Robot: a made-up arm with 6 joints. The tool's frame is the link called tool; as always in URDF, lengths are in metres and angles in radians. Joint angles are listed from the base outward.
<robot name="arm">
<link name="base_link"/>
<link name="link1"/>
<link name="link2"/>
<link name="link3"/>
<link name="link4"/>
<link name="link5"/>
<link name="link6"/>
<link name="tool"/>
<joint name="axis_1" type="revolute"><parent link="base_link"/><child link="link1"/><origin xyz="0 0 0.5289" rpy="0 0 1.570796"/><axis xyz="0 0 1"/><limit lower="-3.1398" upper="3.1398"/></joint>
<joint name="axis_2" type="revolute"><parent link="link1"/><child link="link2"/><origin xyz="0 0 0" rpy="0 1.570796 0"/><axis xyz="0 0 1"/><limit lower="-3.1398" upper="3.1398"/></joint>
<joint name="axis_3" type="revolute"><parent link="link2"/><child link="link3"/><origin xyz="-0.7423 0 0" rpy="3.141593 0 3.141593"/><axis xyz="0 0 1"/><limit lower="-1.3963" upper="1.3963"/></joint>
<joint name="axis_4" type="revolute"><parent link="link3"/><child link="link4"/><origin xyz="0 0 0" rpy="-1.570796 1.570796 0"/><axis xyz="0 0 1"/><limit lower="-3.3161" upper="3.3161"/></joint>
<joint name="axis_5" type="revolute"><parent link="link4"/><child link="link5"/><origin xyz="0 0 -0.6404" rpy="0 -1.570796 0"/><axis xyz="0 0 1"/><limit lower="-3.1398" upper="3.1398"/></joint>
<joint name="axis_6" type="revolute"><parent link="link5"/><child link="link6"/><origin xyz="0 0 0.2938" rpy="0 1.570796 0"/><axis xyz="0 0 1"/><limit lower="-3.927" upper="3.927"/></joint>
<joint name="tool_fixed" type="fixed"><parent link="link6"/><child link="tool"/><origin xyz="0 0 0" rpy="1.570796 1.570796 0"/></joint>
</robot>
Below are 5 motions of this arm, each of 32 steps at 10 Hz.
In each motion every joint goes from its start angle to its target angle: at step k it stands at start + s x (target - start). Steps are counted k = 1, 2, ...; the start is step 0. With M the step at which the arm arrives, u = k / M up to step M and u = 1 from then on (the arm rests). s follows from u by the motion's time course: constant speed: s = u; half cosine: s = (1 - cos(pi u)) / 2; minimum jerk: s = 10 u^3 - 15 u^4 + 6 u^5.
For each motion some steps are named. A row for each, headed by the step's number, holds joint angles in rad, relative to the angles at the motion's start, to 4 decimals.
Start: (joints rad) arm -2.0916 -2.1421 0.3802 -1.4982 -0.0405 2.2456
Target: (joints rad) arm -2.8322 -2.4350 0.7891 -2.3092 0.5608 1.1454
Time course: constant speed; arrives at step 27
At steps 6, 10, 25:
6: -0.1646 -0.0651 0.0909 -0.1802 0.1336 -0.2445
10: -0.2743 -0.1085 0.1514 -0.3004 0.2227 -0.4075
25: -0.6857 -0.2712 0.3786 -0.7509 0.5568 -1.0187

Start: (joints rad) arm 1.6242 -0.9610 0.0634 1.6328 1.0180 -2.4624
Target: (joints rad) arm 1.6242 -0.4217 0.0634 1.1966 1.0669 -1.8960
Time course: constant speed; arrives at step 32
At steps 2, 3, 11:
2: 0.0000 0.0337 0.0000 -0.0273 0.0031 0.0354
3: 0.0000 0.0506 0.0000 -0.0409 0.0046 0.0531
11: 0.0000 0.1854 0.0000 -0.1499 0.0168 0.1947

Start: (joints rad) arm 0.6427 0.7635 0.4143 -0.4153 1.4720 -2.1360
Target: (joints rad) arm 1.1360 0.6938 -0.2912 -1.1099 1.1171 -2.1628
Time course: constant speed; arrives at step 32
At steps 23, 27, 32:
23: 0.3546 -0.0501 -0.5071 -0.4992 -0.2551 -0.0193
27: 0.4162 -0.0588 -0.5953 -0.5861 -0.2994 -0.0226
32: 0.4933 -0.0697 -0.7055 -0.6946 -0.3549 -0.0268

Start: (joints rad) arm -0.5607 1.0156 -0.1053 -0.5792 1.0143 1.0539
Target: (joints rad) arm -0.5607 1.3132 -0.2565 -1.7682 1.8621 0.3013
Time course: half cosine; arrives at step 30
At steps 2, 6, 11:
2: 0.0000 0.0033 -0.0017 -0.0130 0.0093 -0.0082
6: 0.0000 0.0284 -0.0144 -0.1135 0.0810 -0.0719
11: 0.0000 0.0883 -0.0449 -0.3527 0.2515 -0.2232

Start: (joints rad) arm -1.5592 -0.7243 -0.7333 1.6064 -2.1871 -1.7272
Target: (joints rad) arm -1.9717 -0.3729 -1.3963 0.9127 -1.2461 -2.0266
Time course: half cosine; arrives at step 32
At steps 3, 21, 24, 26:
3: -0.0089 0.0076 -0.0143 -0.0149 0.0203 -0.0064
21: -0.3035 0.2585 -0.4878 -0.5104 0.6923 -0.2203
24: -0.3521 0.2999 -0.5659 -0.5921 0.8032 -0.2556
26: -0.3777 0.3218 -0.6071 -0.6352 0.8617 -0.2742

